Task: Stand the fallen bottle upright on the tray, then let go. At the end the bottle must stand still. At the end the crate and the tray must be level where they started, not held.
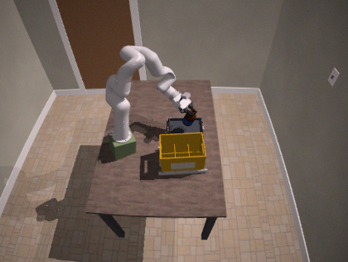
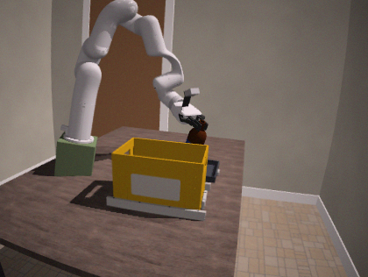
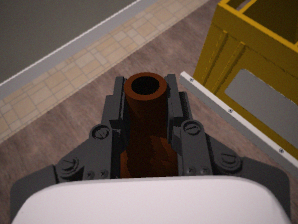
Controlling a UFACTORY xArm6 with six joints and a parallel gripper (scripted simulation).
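Right now my hand is 50 mm above the bottle, 10 mm to the right of it and 10 mm past it. Also, from my hand: yellow crate (240 mm to the right, 130 mm below, 100 mm behind); then tray (200 mm below, 40 mm behind, 30 mm to the left).
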